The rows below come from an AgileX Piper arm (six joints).
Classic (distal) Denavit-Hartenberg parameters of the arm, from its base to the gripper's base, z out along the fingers. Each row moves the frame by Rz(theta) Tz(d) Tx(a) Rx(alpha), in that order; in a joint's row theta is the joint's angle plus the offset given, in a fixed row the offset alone. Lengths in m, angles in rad.
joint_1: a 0  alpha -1.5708  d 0.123  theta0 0
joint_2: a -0.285  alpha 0  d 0  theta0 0.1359
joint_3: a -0.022  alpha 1.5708  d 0  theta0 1.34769
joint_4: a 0  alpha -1.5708  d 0.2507  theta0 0
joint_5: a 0  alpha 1.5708  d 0  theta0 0
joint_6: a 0  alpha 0  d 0.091  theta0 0
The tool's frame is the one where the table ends.
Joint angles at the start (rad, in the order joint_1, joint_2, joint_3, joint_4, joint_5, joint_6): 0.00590 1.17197 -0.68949 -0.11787 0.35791 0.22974
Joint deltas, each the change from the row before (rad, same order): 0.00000 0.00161 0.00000 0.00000 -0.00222 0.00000; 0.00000 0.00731 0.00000 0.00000 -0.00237 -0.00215; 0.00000 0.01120 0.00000 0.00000 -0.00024 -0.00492; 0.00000 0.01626 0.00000 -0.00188 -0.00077 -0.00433; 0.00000 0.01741 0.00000 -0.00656 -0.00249 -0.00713; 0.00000 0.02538 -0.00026 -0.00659 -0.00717 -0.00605; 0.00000 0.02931 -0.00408 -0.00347 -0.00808 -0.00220; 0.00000 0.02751 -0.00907 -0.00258 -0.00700 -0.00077; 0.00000 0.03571 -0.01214 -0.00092 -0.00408 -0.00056; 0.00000 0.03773 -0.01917 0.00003 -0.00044 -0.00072
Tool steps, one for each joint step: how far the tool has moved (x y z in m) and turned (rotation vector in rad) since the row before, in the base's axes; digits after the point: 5 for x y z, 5 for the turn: 0.00036 0.00002 -0.00023 0.00010 -0.00059 0.00024; 0.00114 0.00003 -0.00155 -0.00149 0.00504 0.00173; 0.00151 0.00001 -0.00261 -0.00362 0.01114 0.00342; 0.00218 -0.00004 -0.00379 -0.00486 0.01564 0.00388; 0.00238 -0.00016 -0.00397 -0.01091 0.01518 0.00813; 0.00362 -0.00010 -0.00559 -0.00978 0.01822 0.00812; 0.00463 0.00002 -0.00550 -0.00416 0.01730 0.00419; 0.00510 0.00004 -0.00383 -0.00237 0.01153 0.00267; 0.00625 0.00006 -0.00542 -0.00099 0.01955 0.00138; 0.00738 0.00005 -0.00446 -0.00051 0.01815 0.00059
